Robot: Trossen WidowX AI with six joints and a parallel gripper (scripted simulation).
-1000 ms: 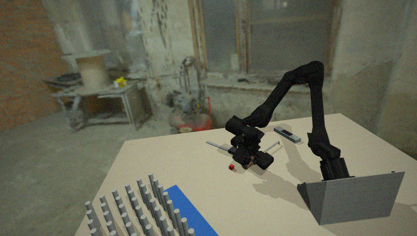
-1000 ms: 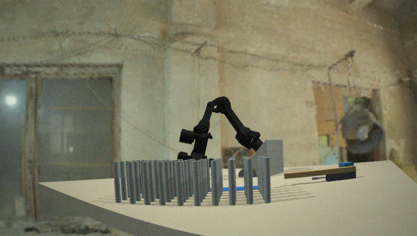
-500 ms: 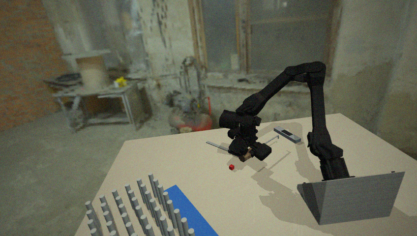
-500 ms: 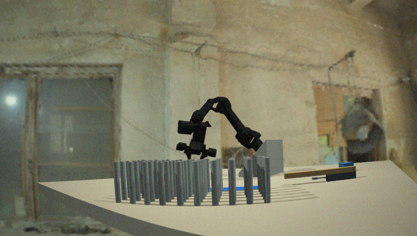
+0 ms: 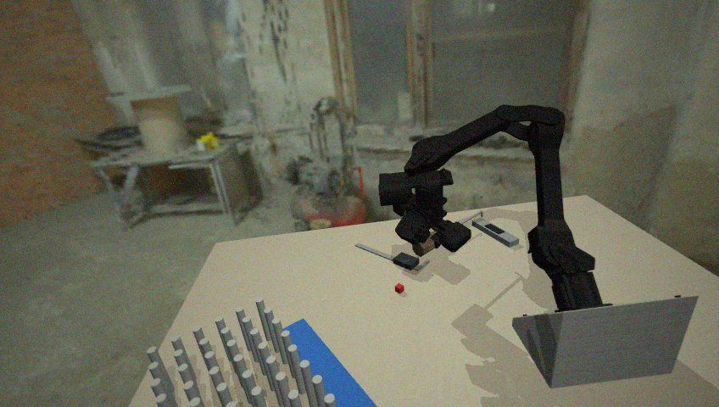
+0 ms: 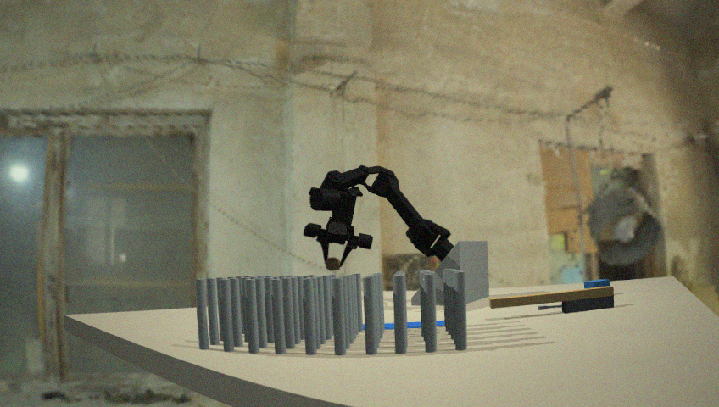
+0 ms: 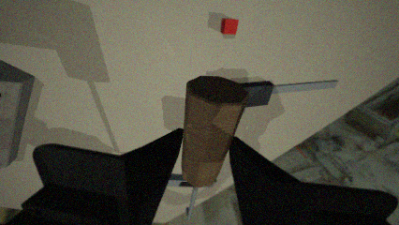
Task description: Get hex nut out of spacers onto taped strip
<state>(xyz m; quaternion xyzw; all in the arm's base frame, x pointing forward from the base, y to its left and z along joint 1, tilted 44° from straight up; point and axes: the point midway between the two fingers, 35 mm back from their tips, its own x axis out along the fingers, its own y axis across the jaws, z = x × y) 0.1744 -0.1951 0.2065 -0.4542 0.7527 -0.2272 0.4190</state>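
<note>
Right now my gripper tip is 290 mm short of the blue taped strip, 220 mm to the right of it and 130 mm above it. Round my gripper tip: small red cube 120 mm below, 80 mm ahead; then grey flat block 260 mm behind, 170 mm to the right, 110 mm below.
</note>
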